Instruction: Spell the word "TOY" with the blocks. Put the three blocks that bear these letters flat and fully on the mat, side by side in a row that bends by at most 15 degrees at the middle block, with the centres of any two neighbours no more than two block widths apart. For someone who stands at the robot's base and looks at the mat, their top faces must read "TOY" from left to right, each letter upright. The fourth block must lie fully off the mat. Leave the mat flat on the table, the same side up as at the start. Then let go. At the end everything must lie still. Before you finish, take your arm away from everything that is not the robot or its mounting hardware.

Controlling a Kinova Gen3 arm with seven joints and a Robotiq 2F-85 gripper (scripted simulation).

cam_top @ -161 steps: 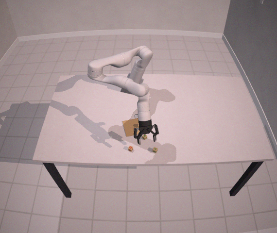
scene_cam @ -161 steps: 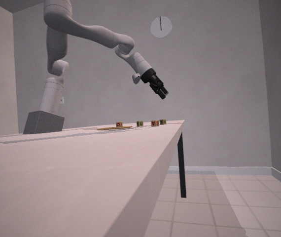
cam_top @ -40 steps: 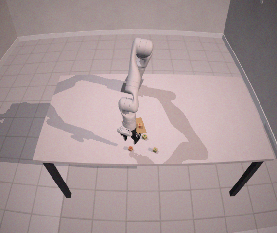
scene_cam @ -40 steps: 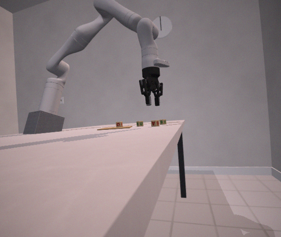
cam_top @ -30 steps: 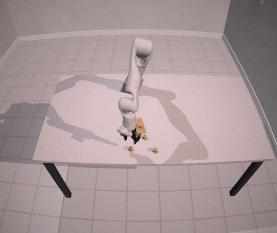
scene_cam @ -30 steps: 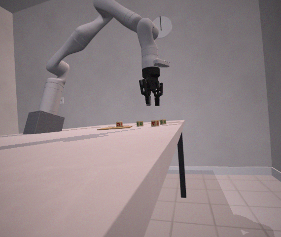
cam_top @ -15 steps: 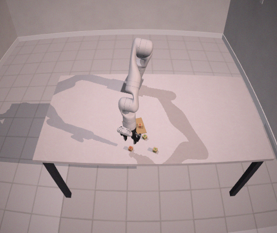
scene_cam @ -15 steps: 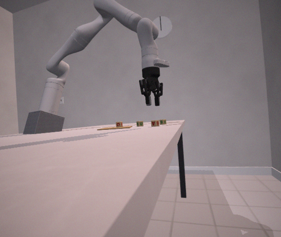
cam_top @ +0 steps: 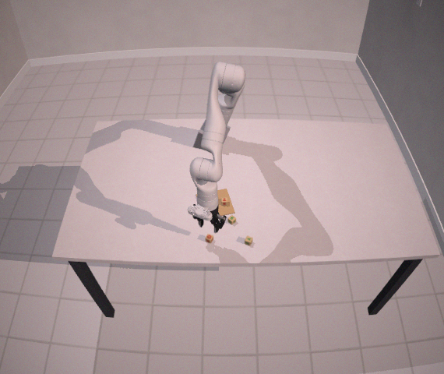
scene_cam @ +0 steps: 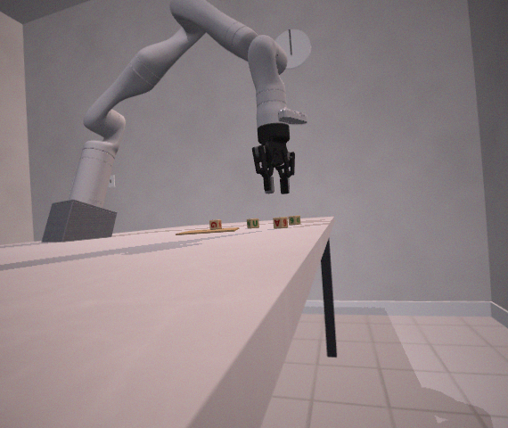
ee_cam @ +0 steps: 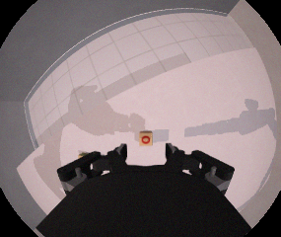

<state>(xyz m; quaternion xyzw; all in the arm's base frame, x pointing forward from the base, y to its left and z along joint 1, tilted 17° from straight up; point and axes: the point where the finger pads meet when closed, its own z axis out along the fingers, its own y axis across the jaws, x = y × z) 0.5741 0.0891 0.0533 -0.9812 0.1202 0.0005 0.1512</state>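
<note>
Right now the mat is 190 mm behind my hand, 90 mm below it and 20 mm to the right of it.
</note>
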